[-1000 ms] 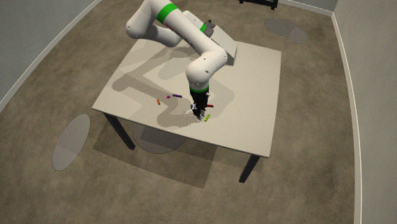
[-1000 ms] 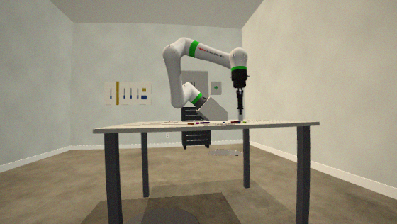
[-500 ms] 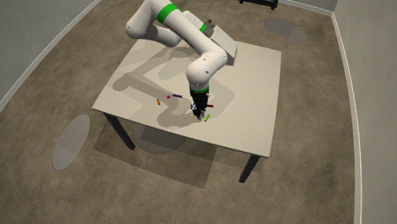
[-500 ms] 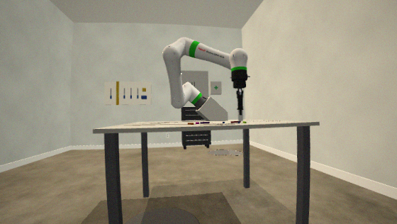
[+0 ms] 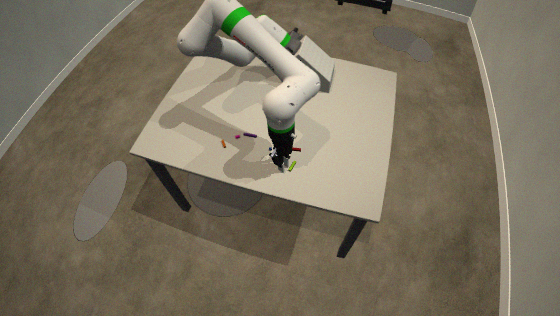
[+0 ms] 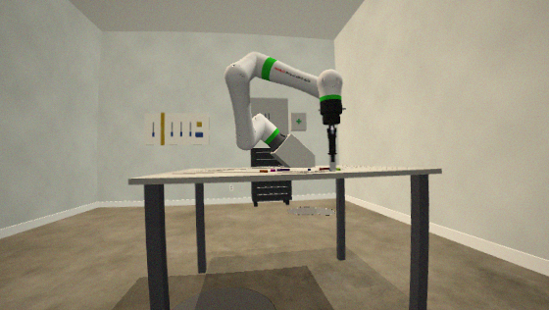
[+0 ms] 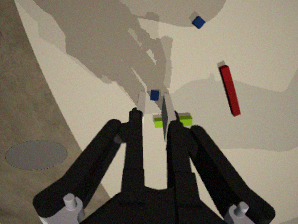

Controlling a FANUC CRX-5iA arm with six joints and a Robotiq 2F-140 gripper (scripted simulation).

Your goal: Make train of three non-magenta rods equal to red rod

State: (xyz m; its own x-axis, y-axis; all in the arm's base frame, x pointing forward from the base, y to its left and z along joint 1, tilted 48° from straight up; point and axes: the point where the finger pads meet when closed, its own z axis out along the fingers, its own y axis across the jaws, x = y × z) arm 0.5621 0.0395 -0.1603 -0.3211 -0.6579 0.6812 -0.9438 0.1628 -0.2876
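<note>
The lime rod lies 30 mm to the left of my hand, 30 mm below it and 20 mm behind it. Also, from my hand: magenta rod: 250 mm to the right, 90 mm behind, 30 mm below; purple rod: 200 mm to the right, 110 mm behind, 30 mm below; red rod: 100 mm behind, 30 mm below, 10 mm to the left.
</note>
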